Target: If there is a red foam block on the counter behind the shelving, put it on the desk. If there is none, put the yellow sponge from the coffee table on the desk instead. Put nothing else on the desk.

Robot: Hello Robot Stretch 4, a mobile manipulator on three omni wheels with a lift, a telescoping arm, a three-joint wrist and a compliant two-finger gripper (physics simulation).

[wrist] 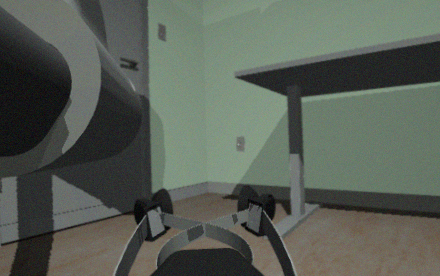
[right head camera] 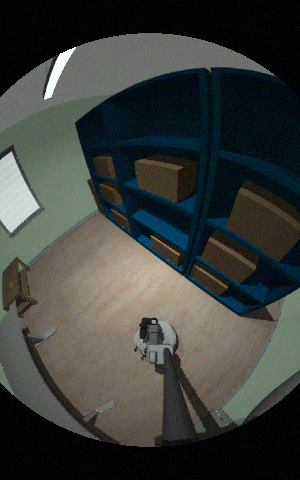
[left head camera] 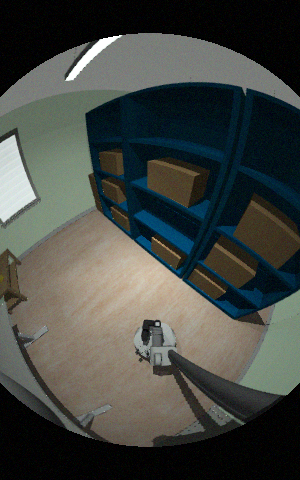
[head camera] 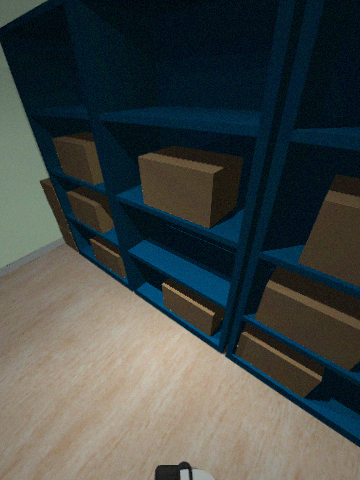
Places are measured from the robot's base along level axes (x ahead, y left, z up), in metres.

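Pixels of known places: gripper, fingertip midpoint: [wrist: 205,203] [right head camera: 139,352] [left head camera: 141,355].
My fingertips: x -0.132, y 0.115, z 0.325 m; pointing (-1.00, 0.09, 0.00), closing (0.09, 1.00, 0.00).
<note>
Behind a point stands the place of what it marks.
My gripper [wrist: 205,203] @(x -0.132, y 0.115, z 0.325 m) is open, with nothing between its fingertips; it points toward a wall corner in the wrist view. The blue shelving [head camera: 180,118] @(x 1.022, y -0.085, z 1.420 m) [left head camera: 175,147] @(x 1.009, y -0.075, z 1.395 m) [right head camera: 160,142] @(x 0.975, y -0.111, z 1.410 m) stands across the head views. The counter behind it and a red foam block do not show. The small wooden coffee table [right head camera: 9,298] @(x -0.032, y 2.162, z 0.422 m) is at the far left of the right head view, with a small yellow thing [right head camera: 11,284] @(x 0.196, y 2.193, z 0.452 m) on it, perhaps the sponge. The desk [wrist: 350,67] @(x -0.862, y 0.769, z 0.667 m) [right head camera: 30,390] shows from below in the wrist view and at lower left in the right head view.
Brown boxes, such as one large box [head camera: 175,190] @(x 1.053, y -0.059, z 1.108 m), sit on the shelves. A tall brown panel or box [head camera: 56,212] @(x 2.193, y 1.172, z 0.444 m) stands at the shelving's left end by the green wall [head camera: 20,200] @(x 2.113, y 1.428, z 0.646 m). A desk leg [wrist: 296,175] @(x -1.196, y 0.669, z 0.207 m) rises at the right in the wrist view.
</note>
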